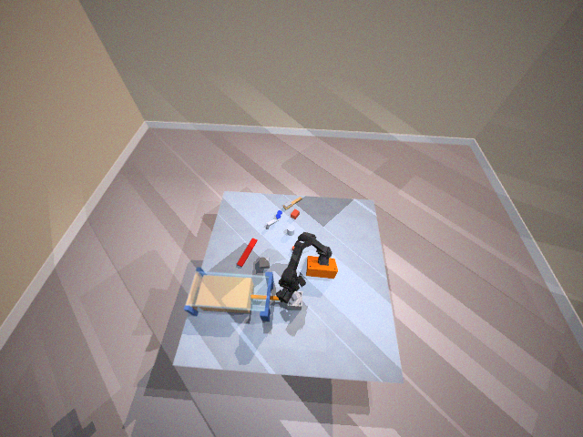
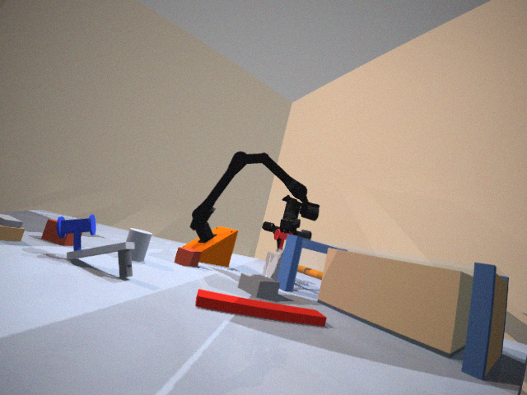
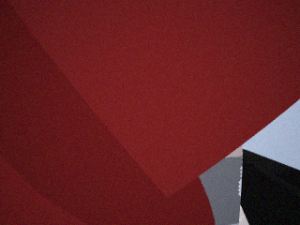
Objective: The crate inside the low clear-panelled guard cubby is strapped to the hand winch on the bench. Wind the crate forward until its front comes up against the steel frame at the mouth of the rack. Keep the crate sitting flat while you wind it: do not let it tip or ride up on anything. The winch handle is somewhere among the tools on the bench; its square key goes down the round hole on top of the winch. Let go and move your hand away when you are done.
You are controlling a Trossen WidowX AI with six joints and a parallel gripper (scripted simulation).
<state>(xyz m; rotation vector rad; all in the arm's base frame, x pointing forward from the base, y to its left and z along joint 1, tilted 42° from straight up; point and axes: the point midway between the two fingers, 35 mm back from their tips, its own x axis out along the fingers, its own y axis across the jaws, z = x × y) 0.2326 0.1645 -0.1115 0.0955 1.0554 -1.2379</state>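
Now: gripper tip 30 mm short of the red knob, 40 mm to the left of it and 50 mm below it. From my gripper tip the other things lie so: blue frame: 130 mm ahead, 30 mm to the left, 10 mm above; then winch: 40 mm behind, 30 mm to the left, 60 mm below; then red-knobbed winch handle: 10 mm ahead, 10 mm to the right, 20 mm above.
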